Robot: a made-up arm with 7 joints. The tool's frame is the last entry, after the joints. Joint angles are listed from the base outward. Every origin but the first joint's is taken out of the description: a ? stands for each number. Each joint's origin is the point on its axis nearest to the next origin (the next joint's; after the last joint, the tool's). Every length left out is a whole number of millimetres.
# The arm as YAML. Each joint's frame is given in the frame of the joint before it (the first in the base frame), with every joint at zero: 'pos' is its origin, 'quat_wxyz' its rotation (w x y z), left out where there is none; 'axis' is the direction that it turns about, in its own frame. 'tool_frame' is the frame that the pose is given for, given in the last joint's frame.
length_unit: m
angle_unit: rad
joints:
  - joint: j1
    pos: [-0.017, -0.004, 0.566]
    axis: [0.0, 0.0, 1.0]
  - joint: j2
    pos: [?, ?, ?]
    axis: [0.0, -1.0, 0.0]
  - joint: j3
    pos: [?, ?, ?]
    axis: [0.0, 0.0, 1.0]
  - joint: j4
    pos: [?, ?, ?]
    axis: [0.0, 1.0, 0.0]
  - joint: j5
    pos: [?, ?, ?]
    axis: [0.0, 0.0, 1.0]
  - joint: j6
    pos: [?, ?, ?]
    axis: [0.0, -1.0, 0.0]
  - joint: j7
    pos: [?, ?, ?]
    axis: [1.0, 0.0, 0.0]
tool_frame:
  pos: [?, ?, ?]
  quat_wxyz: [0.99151, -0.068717, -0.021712, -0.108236]
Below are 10 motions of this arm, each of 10 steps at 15 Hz.
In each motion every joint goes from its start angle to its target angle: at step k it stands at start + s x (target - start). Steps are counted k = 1, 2, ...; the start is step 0. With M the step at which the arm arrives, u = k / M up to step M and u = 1 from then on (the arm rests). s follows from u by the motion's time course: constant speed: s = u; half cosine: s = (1 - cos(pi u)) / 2; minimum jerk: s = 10 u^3 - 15 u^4 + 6 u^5.
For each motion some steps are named. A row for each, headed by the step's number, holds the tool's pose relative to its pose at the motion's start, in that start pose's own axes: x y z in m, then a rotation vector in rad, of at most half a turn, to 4 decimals.
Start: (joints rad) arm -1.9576 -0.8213 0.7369 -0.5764 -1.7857 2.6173 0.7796
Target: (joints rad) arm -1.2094 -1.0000 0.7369 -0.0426 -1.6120 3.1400 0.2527
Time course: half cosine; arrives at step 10
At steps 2, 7, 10:
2: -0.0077 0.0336 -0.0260 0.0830 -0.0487 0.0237
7: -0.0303 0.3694 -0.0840 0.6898 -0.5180 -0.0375
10: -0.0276 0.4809 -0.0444 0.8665 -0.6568 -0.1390

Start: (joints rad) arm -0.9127 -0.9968 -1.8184 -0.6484 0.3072 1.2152 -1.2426
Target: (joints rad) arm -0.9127 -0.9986 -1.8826 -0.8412 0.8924 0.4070 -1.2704
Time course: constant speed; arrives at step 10
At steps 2, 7, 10:
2: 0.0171 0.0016 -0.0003 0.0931 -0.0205 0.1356
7: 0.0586 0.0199 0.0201 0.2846 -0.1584 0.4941
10: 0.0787 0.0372 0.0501 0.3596 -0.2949 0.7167

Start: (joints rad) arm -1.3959 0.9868 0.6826 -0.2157 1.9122 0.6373 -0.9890
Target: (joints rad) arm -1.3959 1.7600 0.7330 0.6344 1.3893 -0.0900 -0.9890
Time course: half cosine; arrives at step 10
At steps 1, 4, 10:
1: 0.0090 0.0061 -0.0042 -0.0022 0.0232 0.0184
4: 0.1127 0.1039 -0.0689 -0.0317 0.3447 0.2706
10: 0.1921 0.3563 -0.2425 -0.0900 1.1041 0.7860

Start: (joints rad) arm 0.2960 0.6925 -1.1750 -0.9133 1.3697 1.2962 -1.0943
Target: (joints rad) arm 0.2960 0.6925 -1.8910 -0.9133 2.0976 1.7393 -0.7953
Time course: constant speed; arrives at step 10
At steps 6, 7, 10:
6: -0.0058 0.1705 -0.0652 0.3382 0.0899 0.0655
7: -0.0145 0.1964 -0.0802 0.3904 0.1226 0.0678
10: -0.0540 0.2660 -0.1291 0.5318 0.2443 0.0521

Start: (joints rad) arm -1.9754 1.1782 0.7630 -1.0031 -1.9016 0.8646 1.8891
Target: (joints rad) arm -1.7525 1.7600 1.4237 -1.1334 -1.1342 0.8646 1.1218
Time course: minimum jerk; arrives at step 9
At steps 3, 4, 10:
3: 0.1121 -0.0474 0.1208 0.1093 0.1169 -0.1442
4: 0.1983 -0.1178 0.2085 0.2189 0.2332 -0.2348
10: 0.3704 -0.4116 0.3201 0.6397 0.6055 -0.2806

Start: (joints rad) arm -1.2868 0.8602 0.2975 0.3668 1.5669 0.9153 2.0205
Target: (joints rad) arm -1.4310 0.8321 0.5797 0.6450 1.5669 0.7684 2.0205
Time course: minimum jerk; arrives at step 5
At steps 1, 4, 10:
1: 0.0065 -0.0026 0.0151 0.0209 -0.0111 -0.0142
4: 0.0839 -0.0835 0.2489 0.3452 -0.1791 -0.2379
10: 0.0873 -0.0914 0.2640 0.3668 -0.1900 -0.2529

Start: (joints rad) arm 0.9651 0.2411 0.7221 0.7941 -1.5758 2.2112 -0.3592
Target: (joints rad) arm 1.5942 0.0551 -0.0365 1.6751 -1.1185 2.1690 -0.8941
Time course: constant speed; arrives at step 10
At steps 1, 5, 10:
1: -0.0141 0.0449 -0.0120 0.0435 0.0159 0.0521
5: -0.0929 0.2335 -0.0191 0.2317 0.0696 0.2818
10: -0.2383 0.4379 0.0693 0.4706 0.0881 0.6227

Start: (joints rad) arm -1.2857 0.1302 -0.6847 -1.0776 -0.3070 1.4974 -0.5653
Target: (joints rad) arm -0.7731 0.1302 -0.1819 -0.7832 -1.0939 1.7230 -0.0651
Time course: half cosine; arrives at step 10
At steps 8, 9, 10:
8: -0.1474 0.0055 -0.3332 0.0993 0.6686 -0.1621
9: -0.1654 0.0138 -0.3532 0.1189 0.7145 -0.1631
10: -0.1718 0.0169 -0.3598 0.1263 0.7300 -0.1631

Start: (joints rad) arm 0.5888 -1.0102 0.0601 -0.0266 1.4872 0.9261 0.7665
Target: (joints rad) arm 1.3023 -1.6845 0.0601 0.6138 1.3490 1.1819 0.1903
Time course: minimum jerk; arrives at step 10
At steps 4, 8, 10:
4: 0.1213 -0.3547 -0.0197 0.0749 -0.0004 -0.3493
8: 0.0077 -0.9464 -0.2640 -0.1141 0.2271 -1.1575
10: -0.0248 -0.9838 -0.2865 -0.1527 0.2651 -1.2321

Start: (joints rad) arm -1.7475 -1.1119 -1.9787 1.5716 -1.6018 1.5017 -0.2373
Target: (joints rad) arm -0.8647 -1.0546 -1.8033 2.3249 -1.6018 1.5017 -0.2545
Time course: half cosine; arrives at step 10
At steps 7, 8, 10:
7: -0.2886 -0.0887 0.0936 0.1817 -0.4396 -0.1907
8: -0.3357 -0.0886 0.1073 0.1762 -0.5038 -0.2253
10: -0.3765 -0.0852 0.1188 0.1652 -0.5578 -0.2564

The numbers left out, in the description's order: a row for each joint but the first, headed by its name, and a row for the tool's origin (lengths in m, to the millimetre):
j2: -0.002 -0.034 0.0
j3: -0.018 0.0 0.339
j4: 0.014 -0.01 0.0
j5: -0.006 0.0 0.496
j6: -0.005 -0.158 0.0
j7: -0.001 0.0 0.137
tool: 0.0 0.023 0.02

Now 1 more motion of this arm.
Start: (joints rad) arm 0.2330 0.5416 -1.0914 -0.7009 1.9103 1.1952 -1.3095
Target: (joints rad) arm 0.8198 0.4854 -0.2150 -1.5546 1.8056 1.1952 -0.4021
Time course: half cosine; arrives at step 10
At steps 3, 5, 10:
3: -0.0416 -0.0729 0.0667 0.3171 -0.1947 -0.1252
5: -0.1795 -0.2079 0.1424 0.6861 -0.5327 -0.2908
10: -0.6138 -0.3395 0.1577 1.0040 -1.2290 -0.5198

